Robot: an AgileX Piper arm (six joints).
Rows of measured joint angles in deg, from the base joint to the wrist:
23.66, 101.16, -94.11, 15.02, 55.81, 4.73
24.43, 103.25, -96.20, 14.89, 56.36, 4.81
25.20, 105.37, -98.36, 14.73, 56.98, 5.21
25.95, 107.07, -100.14, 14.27, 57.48, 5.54
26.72, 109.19, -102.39, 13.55, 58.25, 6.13
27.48, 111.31, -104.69, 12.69, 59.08, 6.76
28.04, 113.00, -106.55, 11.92, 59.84, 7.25
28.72, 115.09, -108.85, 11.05, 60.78, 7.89
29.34, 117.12, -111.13, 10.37, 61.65, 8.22
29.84, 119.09, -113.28, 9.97, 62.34, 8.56
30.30, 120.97, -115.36, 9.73, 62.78, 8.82
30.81, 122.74, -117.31, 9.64, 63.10, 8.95
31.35, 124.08, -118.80, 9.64, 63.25, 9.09
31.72, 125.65, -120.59, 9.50, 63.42, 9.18
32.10, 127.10, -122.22, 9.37, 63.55, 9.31
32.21, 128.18, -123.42, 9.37, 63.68, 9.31
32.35, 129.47, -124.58, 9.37, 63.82, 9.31
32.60, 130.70, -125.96, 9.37, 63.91, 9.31
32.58, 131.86, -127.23, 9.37, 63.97, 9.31
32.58, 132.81, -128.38, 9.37, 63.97, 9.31
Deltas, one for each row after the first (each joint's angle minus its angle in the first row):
0.77, 2.09, -2.09, -0.13, 0.55, 0.08
1.54, 4.21, -4.25, -0.29, 1.17, 0.48
2.29, 5.91, -6.03, -0.75, 1.67, 0.81
3.06, 8.03, -8.28, -1.47, 2.44, 1.40
3.82, 10.15, -10.58, -2.33, 3.27, 2.03
4.38, 11.84, -12.44, -3.10, 4.03, 2.52
5.06, 13.93, -14.74, -3.97, 4.97, 3.16
5.68, 15.96, -17.02, -4.65, 5.84, 3.49
6.18, 17.93, -19.17, -5.05, 6.53, 3.83
6.64, 19.81, -21.25, -5.29, 6.97, 4.09
7.15, 21.58, -23.20, -5.38, 7.29, 4.22
7.69, 22.92, -24.69, -5.38, 7.44, 4.36
8.06, 24.49, -26.48, -5.52, 7.61, 4.45
8.44, 25.94, -28.11, -5.65, 7.74, 4.58
8.55, 27.02, -29.31, -5.65, 7.87, 4.58
8.69, 28.31, -30.47, -5.65, 8.01, 4.58
8.94, 29.54, -31.85, -5.65, 8.10, 4.58
8.92, 30.70, -33.12, -5.65, 8.16, 4.58
8.92, 31.65, -34.27, -5.65, 8.16, 4.58

